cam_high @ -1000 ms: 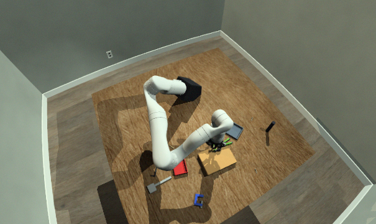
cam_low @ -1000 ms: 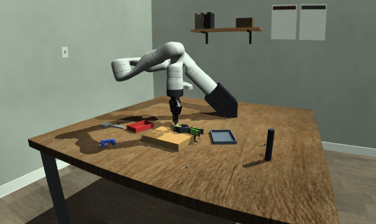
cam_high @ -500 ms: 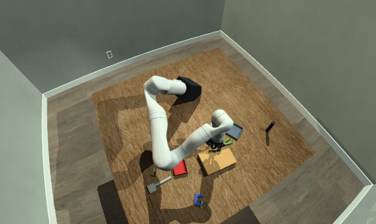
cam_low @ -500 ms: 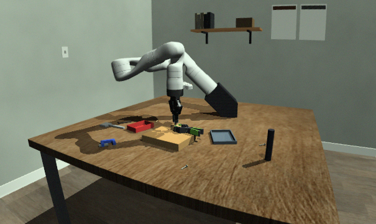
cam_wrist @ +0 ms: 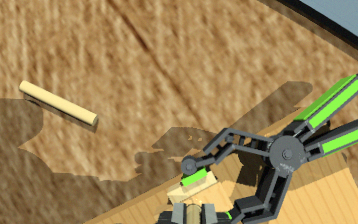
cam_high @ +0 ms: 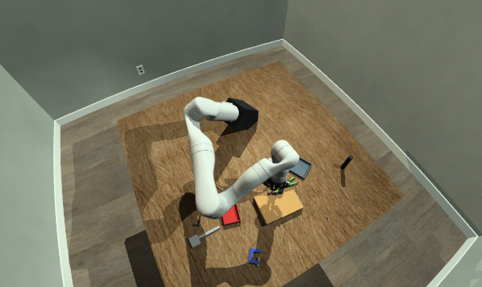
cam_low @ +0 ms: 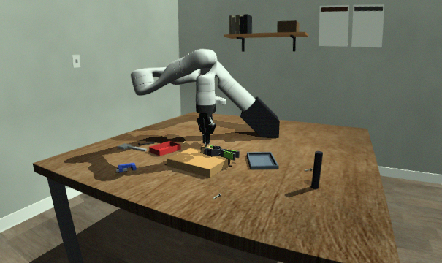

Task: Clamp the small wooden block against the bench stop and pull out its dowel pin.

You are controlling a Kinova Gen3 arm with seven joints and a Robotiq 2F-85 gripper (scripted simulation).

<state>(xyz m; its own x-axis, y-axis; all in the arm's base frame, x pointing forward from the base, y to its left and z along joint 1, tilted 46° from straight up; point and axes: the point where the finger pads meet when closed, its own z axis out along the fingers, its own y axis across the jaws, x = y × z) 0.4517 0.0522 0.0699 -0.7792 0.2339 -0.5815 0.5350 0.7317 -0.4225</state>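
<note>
The dowel pin is 2 cm below my hand. Also, from my hand: thin pale stick: 12 cm behind, 9 cm below, 5 cm to the right; small wooden block: 5 cm below; tan bench board: 7 cm below, 6 cm ahead.
</note>
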